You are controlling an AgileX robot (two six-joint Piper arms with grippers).
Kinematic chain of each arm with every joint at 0, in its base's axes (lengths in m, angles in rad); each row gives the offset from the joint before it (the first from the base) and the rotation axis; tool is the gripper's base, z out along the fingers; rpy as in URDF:
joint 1: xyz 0 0 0.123 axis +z
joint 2: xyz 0 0 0 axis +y
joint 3: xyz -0.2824 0 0.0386 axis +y
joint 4: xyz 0.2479 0 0.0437 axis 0.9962 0 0.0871
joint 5: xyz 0 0 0 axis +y
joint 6: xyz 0.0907 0 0.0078 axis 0.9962 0 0.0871
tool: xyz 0 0 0 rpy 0 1.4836 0
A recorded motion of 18 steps. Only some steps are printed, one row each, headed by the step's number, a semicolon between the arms.
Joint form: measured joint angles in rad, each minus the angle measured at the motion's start. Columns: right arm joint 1, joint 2, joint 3, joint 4, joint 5, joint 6; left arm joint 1, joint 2, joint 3, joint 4, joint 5, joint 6.
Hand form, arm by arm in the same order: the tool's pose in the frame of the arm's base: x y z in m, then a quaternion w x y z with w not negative. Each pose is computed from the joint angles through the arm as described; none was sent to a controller.
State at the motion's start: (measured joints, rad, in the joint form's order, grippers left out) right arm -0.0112 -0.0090 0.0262 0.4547 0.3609 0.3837; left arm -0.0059 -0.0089 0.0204 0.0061 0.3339 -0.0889
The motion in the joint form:
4: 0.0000 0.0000 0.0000 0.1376 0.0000 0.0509; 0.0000 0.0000 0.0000 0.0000 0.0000 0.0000
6: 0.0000 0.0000 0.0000 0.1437 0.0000 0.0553; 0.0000 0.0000 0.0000 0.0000 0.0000 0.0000
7: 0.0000 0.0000 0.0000 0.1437 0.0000 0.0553; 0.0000 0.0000 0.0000 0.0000 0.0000 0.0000
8: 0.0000 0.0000 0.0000 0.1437 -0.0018 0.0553; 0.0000 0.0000 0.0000 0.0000 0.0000 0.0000
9: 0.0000 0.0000 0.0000 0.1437 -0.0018 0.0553; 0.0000 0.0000 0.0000 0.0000 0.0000 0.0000
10: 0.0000 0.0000 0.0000 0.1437 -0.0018 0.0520; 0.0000 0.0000 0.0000 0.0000 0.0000 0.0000
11: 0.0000 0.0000 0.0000 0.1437 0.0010 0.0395; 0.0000 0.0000 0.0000 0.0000 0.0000 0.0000
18: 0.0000 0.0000 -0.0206 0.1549 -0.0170 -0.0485; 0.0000 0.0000 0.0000 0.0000 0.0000 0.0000
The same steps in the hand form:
4: 0.0529 0.0174 0.1777 0.50678 0.32317 0.71342 0.36024; 0.0536 -0.0001 0.1766 0.60962 -0.03120 0.79164 -0.02637
6: 0.0529 0.0176 0.1778 0.50494 0.32611 0.71165 0.36364; 0.0536 -0.0001 0.1766 0.60962 -0.03120 0.79164 -0.02637
7: 0.0529 0.0176 0.1778 0.50494 0.32611 0.71165 0.36364; 0.0536 -0.0001 0.1766 0.60962 -0.03120 0.79164 -0.02637
8: 0.0529 0.0175 0.1780 0.50564 0.32622 0.71110 0.36365; 0.0536 -0.0001 0.1766 0.60962 -0.03120 0.79164 -0.02637
9: 0.0529 0.0175 0.1780 0.50564 0.32622 0.71110 0.36365; 0.0536 -0.0001 0.1766 0.60962 -0.03120 0.79164 -0.02637
10: 0.0529 0.0175 0.1780 0.50624 0.32504 0.71164 0.36281; 0.0536 -0.0001 0.1766 0.60962 -0.03120 0.79164 -0.02637
11: 0.0528 0.0176 0.1778 0.50741 0.32042 0.71451 0.35964; 0.0536 -0.0001 0.1766 0.60962 -0.03120 0.79164 -0.02637
18: 0.0528 0.0171 0.1862 0.53547 0.28905 0.71520 0.34383; 0.0536 -0.0001 0.1766 0.60962 -0.03120 0.79164 -0.02637

